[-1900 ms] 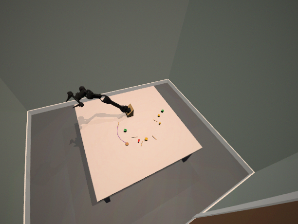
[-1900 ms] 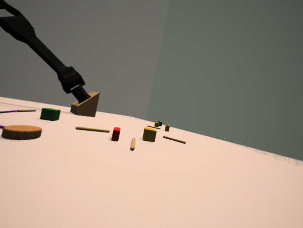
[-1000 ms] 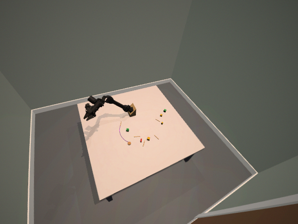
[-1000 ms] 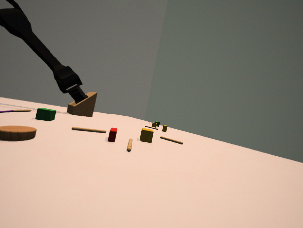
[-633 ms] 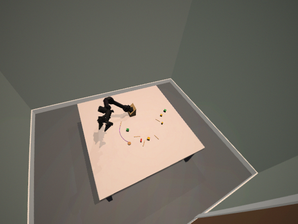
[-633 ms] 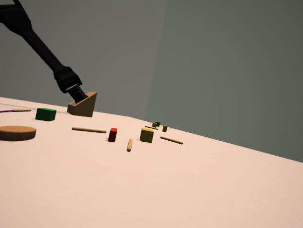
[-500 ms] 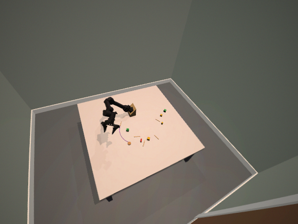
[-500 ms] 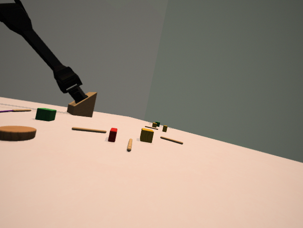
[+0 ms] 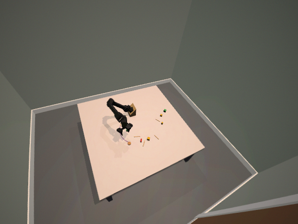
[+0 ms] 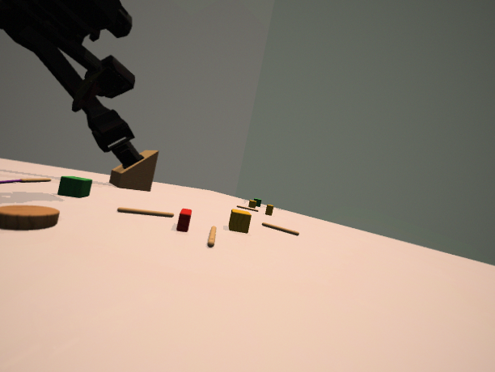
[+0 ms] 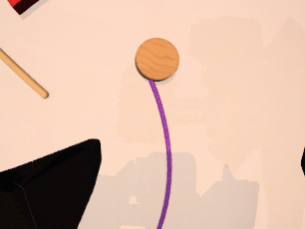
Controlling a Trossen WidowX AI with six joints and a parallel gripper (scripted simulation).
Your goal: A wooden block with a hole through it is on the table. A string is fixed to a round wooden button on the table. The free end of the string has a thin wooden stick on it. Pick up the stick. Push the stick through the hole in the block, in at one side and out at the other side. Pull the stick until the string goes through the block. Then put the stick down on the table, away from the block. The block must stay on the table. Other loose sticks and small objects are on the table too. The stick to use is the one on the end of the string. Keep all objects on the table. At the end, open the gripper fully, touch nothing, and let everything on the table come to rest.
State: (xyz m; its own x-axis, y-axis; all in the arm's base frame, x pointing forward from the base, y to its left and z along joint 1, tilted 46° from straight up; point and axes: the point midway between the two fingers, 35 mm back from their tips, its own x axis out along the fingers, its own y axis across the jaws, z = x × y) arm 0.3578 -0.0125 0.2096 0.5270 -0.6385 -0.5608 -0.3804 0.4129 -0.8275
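The green block is 12 cm below my gripper tip, 12 cm behind it and 5 cm to the left of it. The rest, counted from my gripper tip: red block: 18 cm to the left, 12 cm below, 6 cm ahead; thin wooden stick: 23 cm behind, 13 cm below, 2 cm to the right; round wooden button: 13 cm below, 6 cm ahead, 3 cm to the left.
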